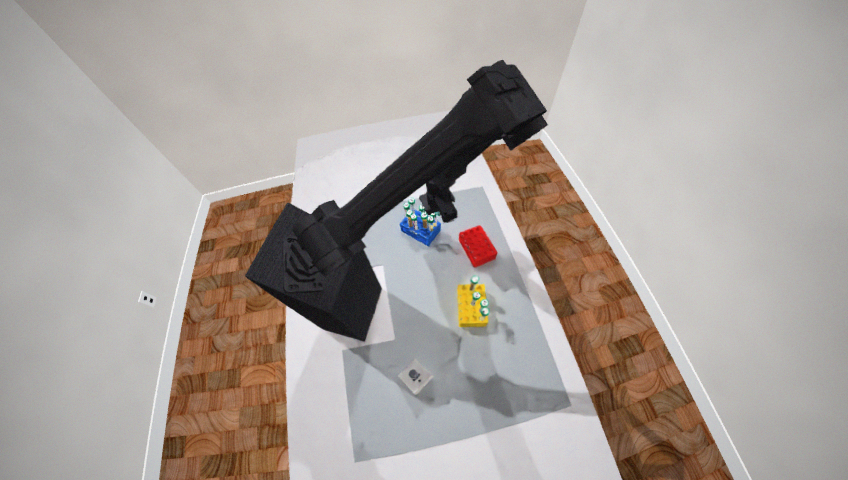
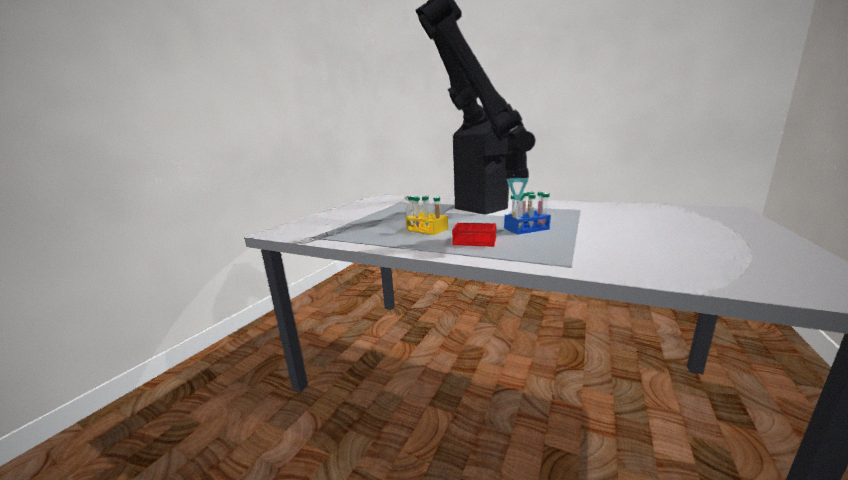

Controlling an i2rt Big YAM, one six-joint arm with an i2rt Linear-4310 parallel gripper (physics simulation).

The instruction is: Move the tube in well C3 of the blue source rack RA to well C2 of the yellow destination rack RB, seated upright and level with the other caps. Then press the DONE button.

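Frame: origin at the arm's base, x back, y right, z up, level; centimetres.
Seen in the pictures: gripper, fingertip midpoint: (image 1: 438, 214) (image 2: 517, 200); arm's base, link origin: (image 1: 303, 264) (image 2: 476, 120).
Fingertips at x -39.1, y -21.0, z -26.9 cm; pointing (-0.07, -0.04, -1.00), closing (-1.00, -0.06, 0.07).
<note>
Offsets run from my fingertips to a thing's top centre. "pt": to the spot under its first point. Level surfaces: height alone.
The blue rack RA @(dx +6.2, dy -2.9, dz -6.4 cm) (image 1: 418, 231) (image 2: 527, 224) stands at the far end of the grey mat @(dz -11.4 cm) (image 1: 379, 430) (image 2: 552, 246) and holds several green-capped tubes @(pt dx +5.3, dy -0.6, dz +1.1 cm) (image 1: 423, 215) @(dx +4.3, dy -4.3, dz +1.1 cm) (image 2: 530, 203). The yellow rack RB (image 1: 471, 307) (image 2: 427, 224) holds several capped tubes @(dx -0.2, dy +32.0, dz +1.1 cm) (image 1: 476, 294) (image 2: 424, 205) along one side. My gripper (image 1: 444, 210) (image 2: 516, 196) is shut with nothing in it, and its teal fingertips meet just above the tube caps at the blue rack's edge. The white DONE button box @(pt dx +24.2, dy +47.0, dz -5.0 cm) (image 1: 414, 376) sits near the mat's front.
An empty red rack @(dx -10.8, dy +12.1, dz -6.4 cm) (image 1: 477, 245) (image 2: 474, 233) lies between the blue and yellow racks. The black robot base (image 1: 319, 280) (image 2: 477, 172) stands at the mat's edge on the white table @(dz -11.7 cm) (image 1: 331, 154) (image 2: 654, 250). The arm's link hangs over the blue rack.
</note>
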